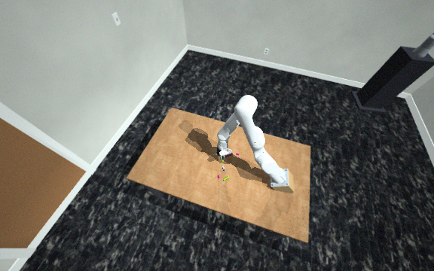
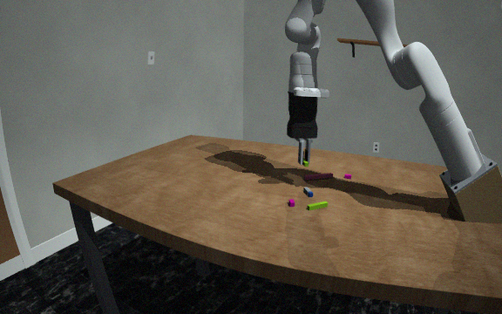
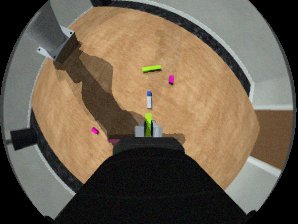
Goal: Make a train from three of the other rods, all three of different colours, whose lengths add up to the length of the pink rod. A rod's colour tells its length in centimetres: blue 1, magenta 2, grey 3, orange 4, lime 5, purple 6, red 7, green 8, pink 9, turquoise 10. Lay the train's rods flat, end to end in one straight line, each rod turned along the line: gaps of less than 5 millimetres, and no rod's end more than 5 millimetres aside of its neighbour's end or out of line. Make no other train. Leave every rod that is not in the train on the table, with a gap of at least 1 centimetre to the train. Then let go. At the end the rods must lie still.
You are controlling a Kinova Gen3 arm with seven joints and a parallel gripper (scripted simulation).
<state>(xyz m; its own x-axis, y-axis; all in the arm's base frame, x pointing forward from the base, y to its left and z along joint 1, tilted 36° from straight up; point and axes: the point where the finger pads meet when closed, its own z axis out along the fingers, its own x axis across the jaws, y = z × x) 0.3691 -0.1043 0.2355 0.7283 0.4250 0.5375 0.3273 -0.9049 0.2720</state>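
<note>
My gripper is now 70 mm above the grey rod, 50 mm to the right of it and 20 mm past it. Round my hand: blue rod 70 mm to the left, 70 mm below, 30 mm behind; pink rod 80 mm to the right, 70 mm below, 40 mm behind.
</note>
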